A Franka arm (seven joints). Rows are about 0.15 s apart.
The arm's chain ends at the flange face. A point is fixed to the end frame.
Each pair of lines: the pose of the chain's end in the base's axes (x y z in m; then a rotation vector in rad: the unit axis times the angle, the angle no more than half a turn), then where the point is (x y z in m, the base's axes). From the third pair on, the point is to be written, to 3 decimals.
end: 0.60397 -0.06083 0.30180 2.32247 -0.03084 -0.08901
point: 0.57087 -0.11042 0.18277
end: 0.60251 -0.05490 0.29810 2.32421 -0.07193 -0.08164
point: 0.57024 -0.10348 0.17842
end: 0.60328 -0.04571 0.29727 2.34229 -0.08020 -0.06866
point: 0.572 -0.092 0.176
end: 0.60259 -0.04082 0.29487 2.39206 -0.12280 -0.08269
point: 0.571 -0.080 0.172
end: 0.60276 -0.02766 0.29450 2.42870 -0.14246 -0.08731
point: 0.571 -0.062 0.170
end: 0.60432 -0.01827 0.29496 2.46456 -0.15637 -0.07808
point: 0.574 -0.048 0.169
